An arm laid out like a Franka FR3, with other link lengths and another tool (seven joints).
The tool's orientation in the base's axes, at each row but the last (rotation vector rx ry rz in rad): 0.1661 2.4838 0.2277; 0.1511 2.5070 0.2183; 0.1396 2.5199 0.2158; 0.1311 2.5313 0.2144
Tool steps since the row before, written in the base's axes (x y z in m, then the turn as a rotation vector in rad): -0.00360 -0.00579 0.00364 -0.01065 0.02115 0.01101; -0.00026 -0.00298 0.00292 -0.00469 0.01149 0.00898; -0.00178 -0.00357 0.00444 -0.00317 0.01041 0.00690; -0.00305 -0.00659 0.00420 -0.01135 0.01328 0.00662
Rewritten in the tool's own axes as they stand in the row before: -0.00027 -0.00515 -0.00576 0.00568 0.02221 -0.01250; -0.00192 -0.00238 -0.00285 0.00050 0.01270 -0.00855; -0.00157 -0.00277 -0.00505 0.00026 0.01133 -0.00612; -0.00074 -0.00585 -0.00597 0.00754 0.01372 -0.01018
